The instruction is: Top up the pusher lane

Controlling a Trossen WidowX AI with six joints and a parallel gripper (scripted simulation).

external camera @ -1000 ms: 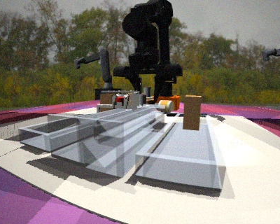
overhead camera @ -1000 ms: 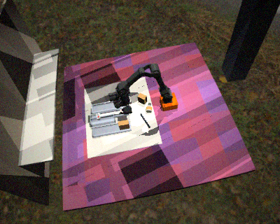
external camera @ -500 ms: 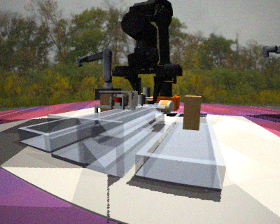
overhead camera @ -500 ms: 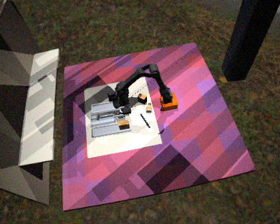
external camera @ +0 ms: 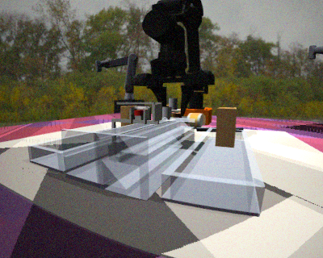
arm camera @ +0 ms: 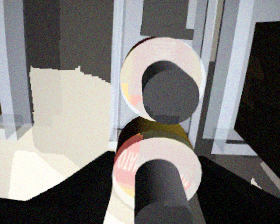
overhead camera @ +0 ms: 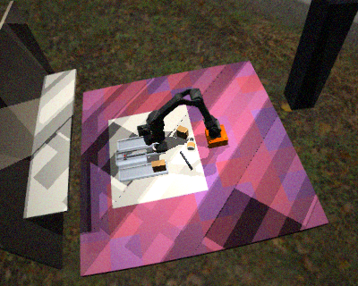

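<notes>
Now: the lane rack 170 mm ahead of my gripper tip, 30 mm to the left of it and 30 mm below it. Round my gripper tip: black stick 130 mm behind, 100 mm to the left, 40 mm below.
</notes>
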